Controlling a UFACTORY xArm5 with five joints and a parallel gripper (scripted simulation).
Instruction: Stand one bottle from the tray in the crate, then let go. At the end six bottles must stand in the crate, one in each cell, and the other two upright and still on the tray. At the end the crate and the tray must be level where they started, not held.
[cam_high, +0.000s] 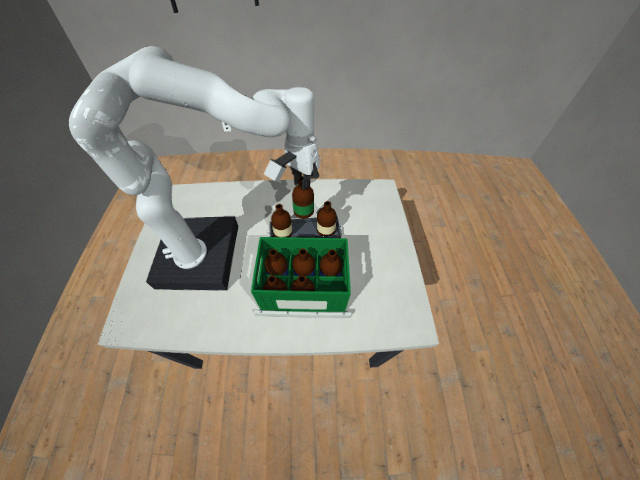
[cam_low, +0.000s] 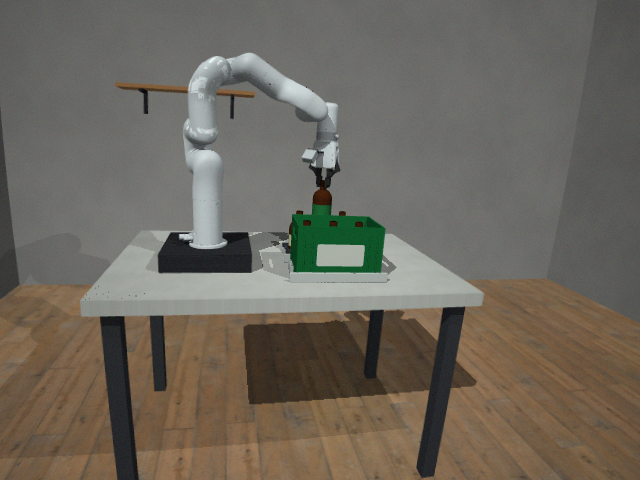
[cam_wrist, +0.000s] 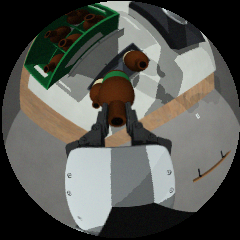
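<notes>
The brown bottle is 70 mm below my hand. From my hand the other things lie so: green crate 50 mm behind, 240 mm to the right, 190 mm below; then dark tray 260 mm below.
</notes>
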